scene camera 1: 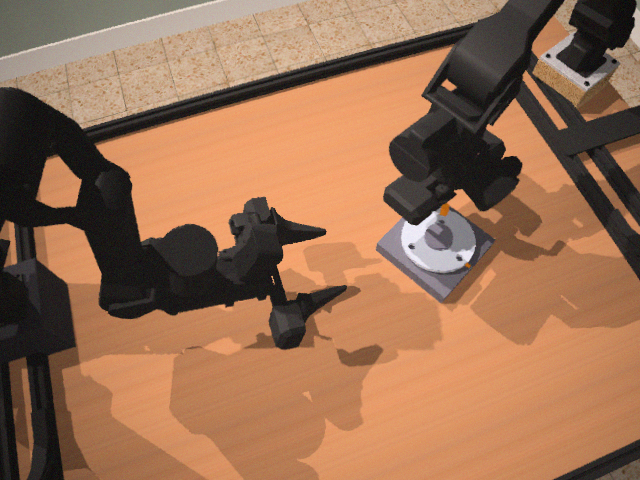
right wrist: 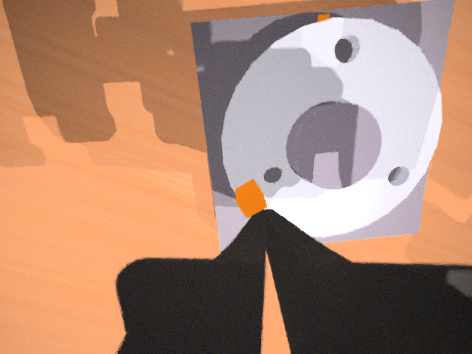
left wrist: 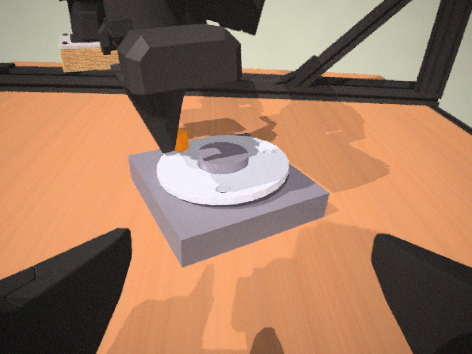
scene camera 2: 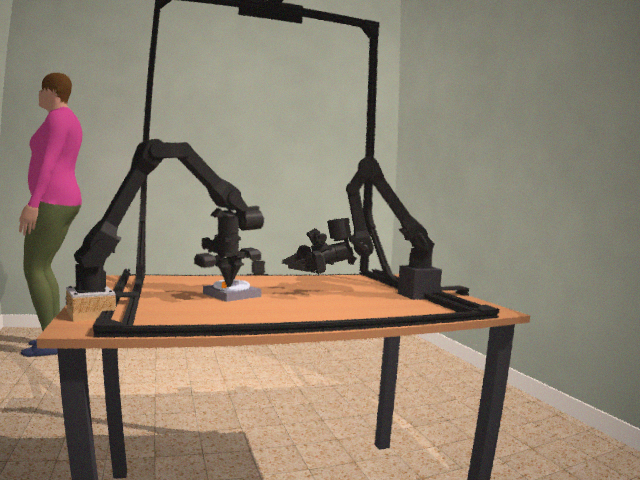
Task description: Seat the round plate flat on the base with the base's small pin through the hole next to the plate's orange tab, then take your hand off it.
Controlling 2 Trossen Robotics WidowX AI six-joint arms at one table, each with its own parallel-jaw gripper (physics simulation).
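The white round plate lies on the grey square base, around its central hub. A dark line shows under the rim; I cannot tell if it is fully flat. Its orange tab is across from a small orange mark on the base. The pin is not visible. My right gripper is shut and empty, tips at the rim beside the tab. My left gripper is open and empty, away from the base.
The wooden table carries a black frame along its edges. The right arm stands on a block. A person stands behind the table at the left of scene camera 2.
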